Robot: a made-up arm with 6 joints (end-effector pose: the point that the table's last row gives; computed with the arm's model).
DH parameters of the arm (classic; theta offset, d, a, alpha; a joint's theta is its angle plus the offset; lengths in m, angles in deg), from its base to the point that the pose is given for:
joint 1: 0 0.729 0.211 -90
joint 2: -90 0 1.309 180
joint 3: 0 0 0.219 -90
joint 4: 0 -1.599 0 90
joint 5: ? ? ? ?
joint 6: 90 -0.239 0 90
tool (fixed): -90 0 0 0
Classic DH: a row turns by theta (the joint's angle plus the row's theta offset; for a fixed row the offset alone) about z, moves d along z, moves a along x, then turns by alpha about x.
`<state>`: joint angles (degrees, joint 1 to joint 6).
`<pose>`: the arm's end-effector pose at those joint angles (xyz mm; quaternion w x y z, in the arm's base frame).
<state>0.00 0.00 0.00 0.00 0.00 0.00</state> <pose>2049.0 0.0 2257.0 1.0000 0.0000 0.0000 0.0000</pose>
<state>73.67 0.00 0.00 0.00 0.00 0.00</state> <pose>576.1 1966.3 2257.0 0.8004 0.0000 0.0000 0.5995</pose>
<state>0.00 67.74 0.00 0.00 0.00 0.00</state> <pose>2321.4 0.0 -393.2 0.8303 0.0000 0.5573 0.0000</pose>
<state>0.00 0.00 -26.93 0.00 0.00 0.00</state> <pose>1948.9 0.0 1400.8 0.9725 0.0000 0.2329 0.0000</pose>
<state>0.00 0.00 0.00 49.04 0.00 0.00</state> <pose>2049.0 0.0 2257.0 0.9098 -0.4150 0.0000 0.0000</pose>
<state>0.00 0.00 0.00 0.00 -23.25 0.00</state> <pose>2029.6 0.0 2162.7 0.9795 0.0000 0.2015 0.0000</pose>
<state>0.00 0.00 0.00 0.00 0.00 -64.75</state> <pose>2049.0 0.0 2257.0 0.8446 0.5355 0.0000 0.0000</pose>
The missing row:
joint 5: 0 0 0 -90
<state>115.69 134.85 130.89 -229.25 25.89 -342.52</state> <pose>-1354.0 2632.4 -168.9 0.0416 0.3987 0.8483 -0.3461</pose>
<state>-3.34 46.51 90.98 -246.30 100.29 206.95</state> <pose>2192.9 87.7 2809.0 0.7752 -0.0039 0.2599 0.5758</pose>
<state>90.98 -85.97 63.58 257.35 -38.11 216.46</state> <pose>-96.7 -2764.7 1510.0 0.4116 0.1895 -0.6322 -0.6285</pose>
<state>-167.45 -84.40 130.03 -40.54 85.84 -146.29</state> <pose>2112.5 629.0 -387.2 0.4928 0.0820 0.7484 0.4362</pose>
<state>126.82 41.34 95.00 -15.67 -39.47 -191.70</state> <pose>-1275.7 1635.6 3191.5 0.1864 -0.3343 -0.9156 0.1230</pose>
